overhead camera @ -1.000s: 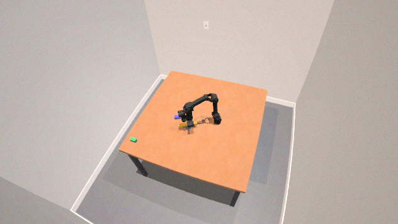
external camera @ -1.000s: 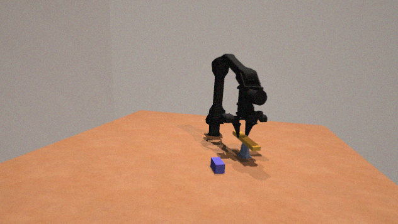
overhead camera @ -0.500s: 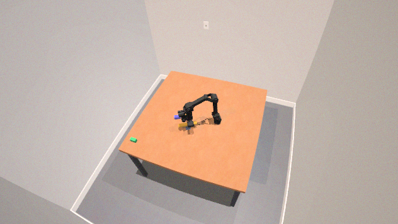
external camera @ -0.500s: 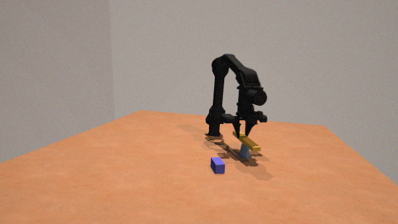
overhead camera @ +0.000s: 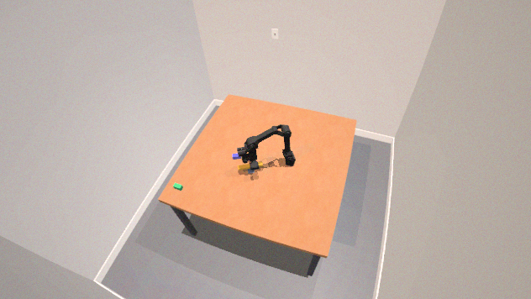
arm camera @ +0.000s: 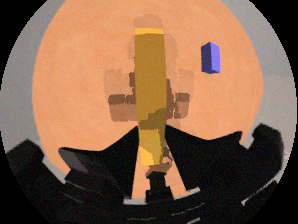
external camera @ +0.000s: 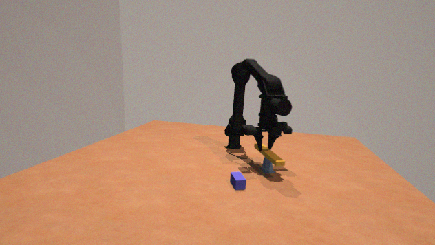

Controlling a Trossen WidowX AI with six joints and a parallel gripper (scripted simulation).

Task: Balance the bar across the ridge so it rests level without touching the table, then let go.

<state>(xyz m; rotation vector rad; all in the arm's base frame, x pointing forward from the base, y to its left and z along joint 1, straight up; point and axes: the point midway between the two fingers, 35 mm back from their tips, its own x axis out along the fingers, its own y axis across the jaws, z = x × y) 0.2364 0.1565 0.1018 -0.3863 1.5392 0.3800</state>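
The yellow bar is 3 cm ahead of my gripper tip and 1 cm to the left of it. Round my gripper tip: green block: 50 cm ahead, 34 cm to the left, 5 cm below; then purple block: 19 cm ahead, 7 cm to the right, 5 cm below.
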